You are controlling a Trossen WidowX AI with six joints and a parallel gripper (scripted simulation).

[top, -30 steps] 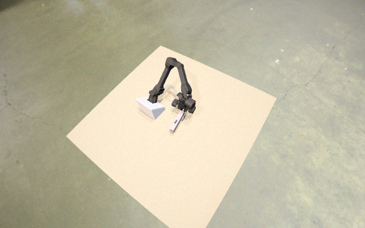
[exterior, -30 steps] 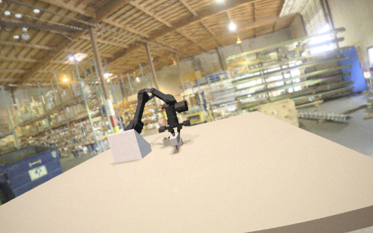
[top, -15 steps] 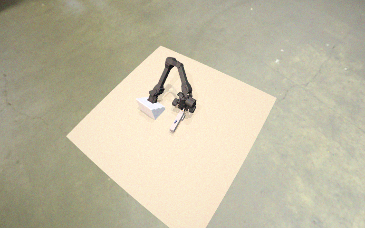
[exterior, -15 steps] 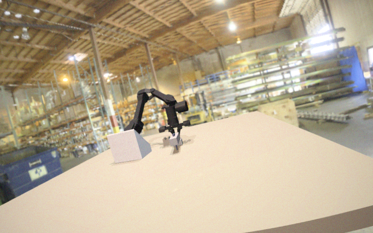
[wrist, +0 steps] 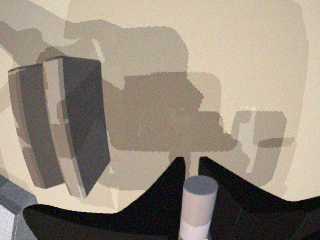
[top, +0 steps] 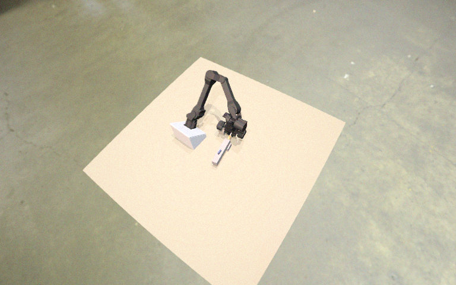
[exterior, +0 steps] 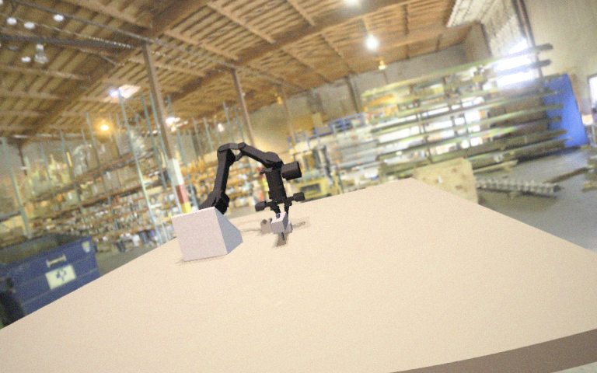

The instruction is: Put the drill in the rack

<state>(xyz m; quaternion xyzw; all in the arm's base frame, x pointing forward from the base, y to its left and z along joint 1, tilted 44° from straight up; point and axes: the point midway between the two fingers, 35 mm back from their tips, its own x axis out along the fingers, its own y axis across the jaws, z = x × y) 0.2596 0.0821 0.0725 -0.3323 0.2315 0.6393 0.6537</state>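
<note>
Right now my gripper tip is 1 cm short of the drill, 5 cm to the left of it and 3 cm below it. The rest, counted from my gripper tip: rack (8 cm behind, 2 cm to the left); blue key (2 cm ahead, 17 cm to the right, 4 cm above); housing block (2 cm ahead, 14 cm to the right, 3 cm above).
</note>
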